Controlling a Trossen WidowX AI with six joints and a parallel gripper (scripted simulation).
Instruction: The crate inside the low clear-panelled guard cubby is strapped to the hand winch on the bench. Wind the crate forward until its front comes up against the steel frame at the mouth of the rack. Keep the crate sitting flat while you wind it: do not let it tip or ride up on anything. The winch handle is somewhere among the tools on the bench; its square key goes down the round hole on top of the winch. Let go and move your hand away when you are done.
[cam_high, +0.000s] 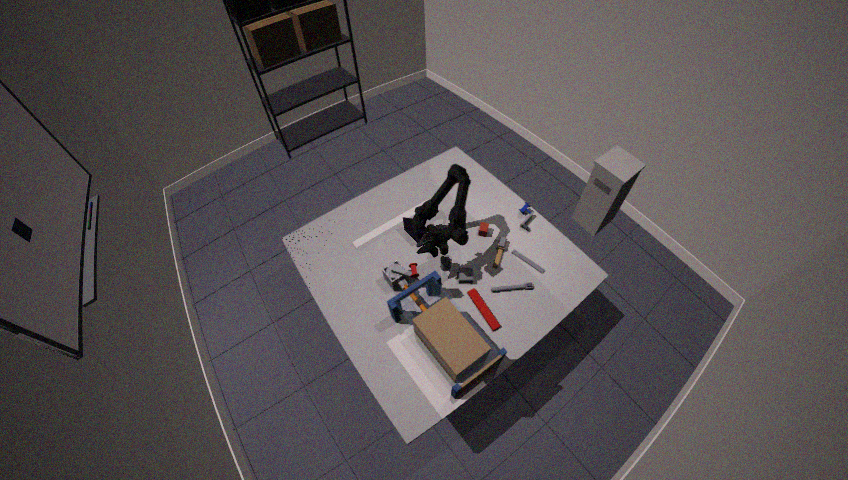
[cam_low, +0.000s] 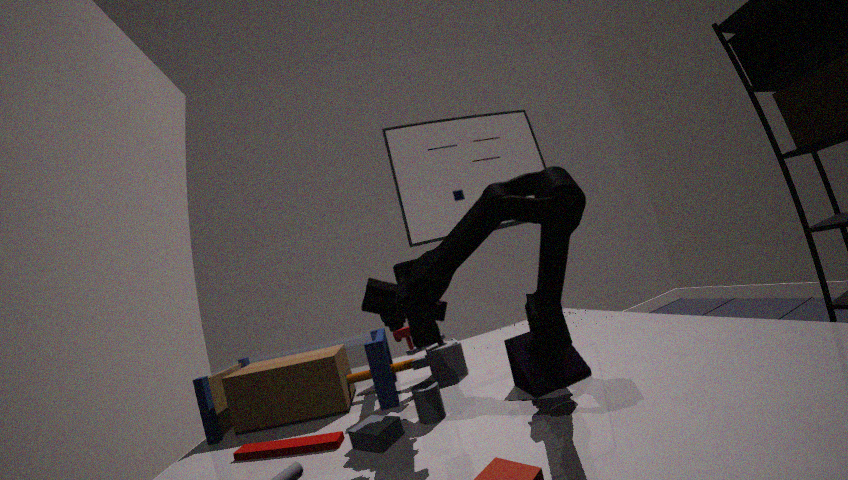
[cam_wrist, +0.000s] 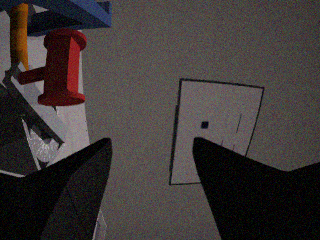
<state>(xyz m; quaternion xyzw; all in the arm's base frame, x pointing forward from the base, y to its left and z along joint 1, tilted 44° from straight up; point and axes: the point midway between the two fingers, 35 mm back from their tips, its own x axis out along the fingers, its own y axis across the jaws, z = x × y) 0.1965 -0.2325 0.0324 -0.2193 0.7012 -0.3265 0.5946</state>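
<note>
The winch handle with red knob is 1 cm behind my gripper tip, 7 cm to the right of it and 12 cm below it. The rest, counted from my gripper tip: grey block (17 cm ahead, 16 cm to the left, 22 cm below); then blue frame (9 cm ahead, 12 cm to the right, 13 cm below); then grey winch (8 cm behind, 10 cm to the right, 20 cm below).
</note>
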